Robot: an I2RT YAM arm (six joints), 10 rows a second.
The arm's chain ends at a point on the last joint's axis. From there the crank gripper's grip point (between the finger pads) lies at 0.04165 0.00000 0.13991 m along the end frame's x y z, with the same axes.
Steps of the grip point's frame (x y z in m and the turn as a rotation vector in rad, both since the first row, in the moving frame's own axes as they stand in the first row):
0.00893, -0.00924, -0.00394, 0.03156, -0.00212, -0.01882
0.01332, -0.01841, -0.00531, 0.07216, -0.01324, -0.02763
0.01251, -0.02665, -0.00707, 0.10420, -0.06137, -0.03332
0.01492, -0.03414, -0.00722, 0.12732, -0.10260, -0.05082
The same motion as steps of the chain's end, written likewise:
0.00928, -0.00404, -0.00395, 0.03156, -0.00212, -0.01882
0.01533, -0.00718, -0.00544, 0.07216, -0.01324, -0.02763
0.02142, -0.01074, -0.00853, 0.10420, -0.06137, -0.03332
0.02993, -0.01440, -0.00947, 0.12732, -0.10260, -0.05082

